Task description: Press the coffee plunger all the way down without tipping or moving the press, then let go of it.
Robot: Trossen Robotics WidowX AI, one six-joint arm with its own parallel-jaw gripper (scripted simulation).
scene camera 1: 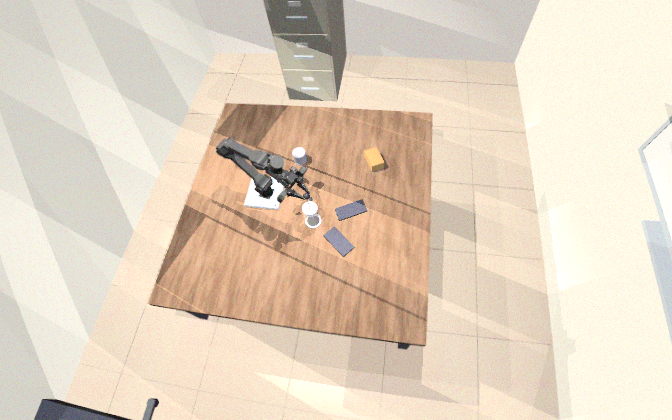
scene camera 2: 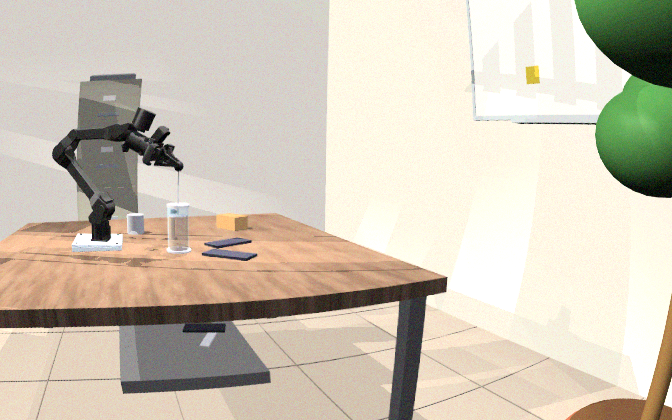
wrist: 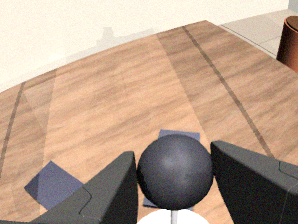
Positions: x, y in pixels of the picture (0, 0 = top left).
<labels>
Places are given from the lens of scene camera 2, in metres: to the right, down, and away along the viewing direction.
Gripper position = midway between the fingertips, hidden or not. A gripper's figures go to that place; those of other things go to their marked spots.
my gripper (scene camera 2: 180, 165): -0.46, -0.13, 1.33
glass coffee press (scene camera 2: 177, 213): -0.46, 0.01, 1.31
</labels>
